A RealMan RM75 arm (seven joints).
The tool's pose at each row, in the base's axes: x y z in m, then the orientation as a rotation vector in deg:
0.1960, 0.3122, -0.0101, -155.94, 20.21, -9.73
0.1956, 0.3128, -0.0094, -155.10, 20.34, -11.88
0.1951, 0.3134, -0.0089, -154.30, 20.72, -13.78
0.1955, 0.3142, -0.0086, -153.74, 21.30, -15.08
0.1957, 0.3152, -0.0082, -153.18, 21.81, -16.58
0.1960, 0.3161, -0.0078, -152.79, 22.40, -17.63
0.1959, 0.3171, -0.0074, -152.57, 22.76, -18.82
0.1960, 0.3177, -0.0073, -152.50, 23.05, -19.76
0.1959, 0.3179, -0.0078, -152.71, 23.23, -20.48
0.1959, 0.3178, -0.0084, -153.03, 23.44, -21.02
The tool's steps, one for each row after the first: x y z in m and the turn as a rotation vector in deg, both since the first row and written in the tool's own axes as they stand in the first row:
-0.0005, -0.0007, -0.0005, 0.87, 1.47, -0.10
-0.0011, -0.0013, -0.0008, 1.64, 2.83, 0.00
-0.0009, -0.0023, -0.0007, 2.11, 3.81, 0.30
-0.0010, -0.0034, -0.0007, 2.58, 4.92, 0.51
-0.0009, -0.0044, -0.0007, 2.87, 5.74, 0.82
-0.0012, -0.0054, -0.0007, 3.01, 6.63, 0.93
-0.0013, -0.0060, -0.0006, 3.02, 7.34, 1.00
-0.0015, -0.0060, -0.0001, 2.77, 7.89, 0.99
-0.0015, -0.0056, 0.0005, 2.40, 8.31, 1.01

